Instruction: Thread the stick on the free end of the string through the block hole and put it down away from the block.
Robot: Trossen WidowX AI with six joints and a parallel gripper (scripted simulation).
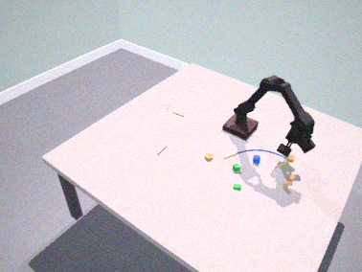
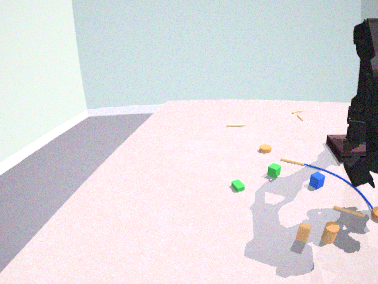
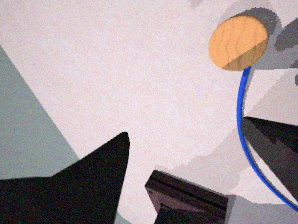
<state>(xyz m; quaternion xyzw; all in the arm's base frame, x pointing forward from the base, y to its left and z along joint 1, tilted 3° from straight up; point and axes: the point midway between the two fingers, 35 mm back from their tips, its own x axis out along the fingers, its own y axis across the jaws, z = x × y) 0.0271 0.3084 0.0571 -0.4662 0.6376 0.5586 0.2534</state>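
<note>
The blue block is 160 mm ahead of my gripper tip, 70 mm to the right of it and 60 mm below it. Round my gripper tip: tan cylinder 150 mm ahead, 120 mm to the left, 60 mm below; tan block 210 mm ahead, 130 mm to the left, 50 mm below; loose stick 80 mm ahead, 40 mm to the left, 70 mm below.
</note>
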